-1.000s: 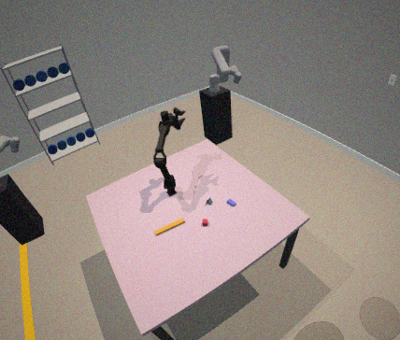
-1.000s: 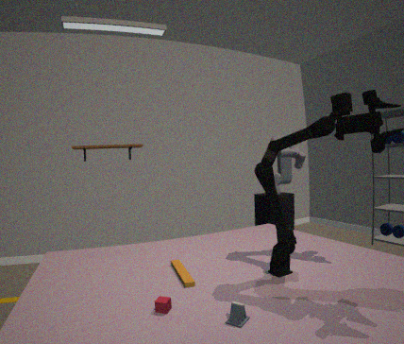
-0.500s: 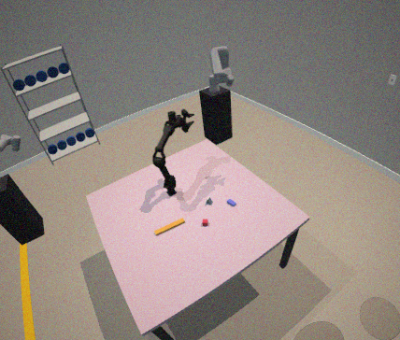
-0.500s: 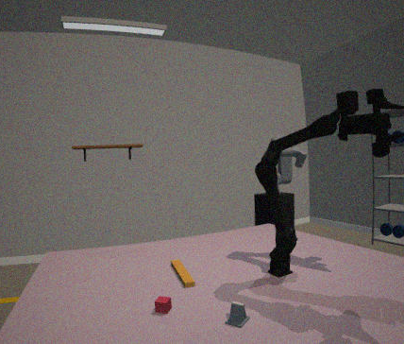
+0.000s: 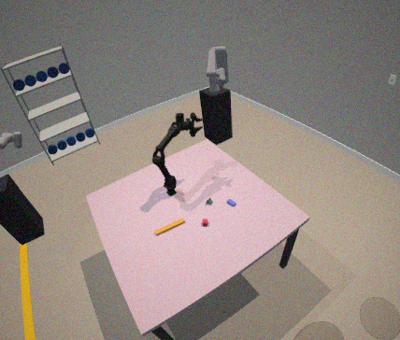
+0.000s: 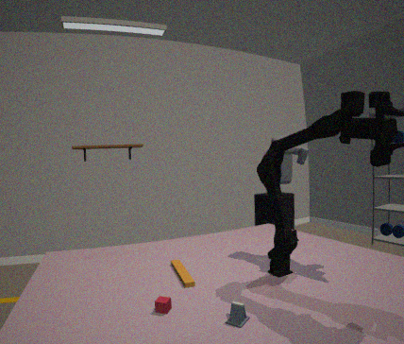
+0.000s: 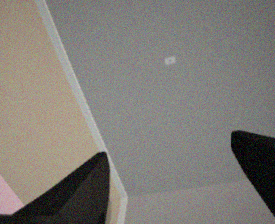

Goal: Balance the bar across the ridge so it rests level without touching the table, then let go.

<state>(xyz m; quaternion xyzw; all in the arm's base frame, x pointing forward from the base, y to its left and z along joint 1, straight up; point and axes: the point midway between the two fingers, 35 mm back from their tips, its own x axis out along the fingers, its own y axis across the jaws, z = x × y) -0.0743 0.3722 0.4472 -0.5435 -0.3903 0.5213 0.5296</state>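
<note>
My gripper tip is 58 cm to the left of the yellow bar, 43 cm above it and 37 cm short of it. Round my gripper tip: red cube (50 cm ahead, 43 cm below, 36 cm to the right); blue block (46 cm ahead, 43 cm below, 10 cm to the right).
</note>
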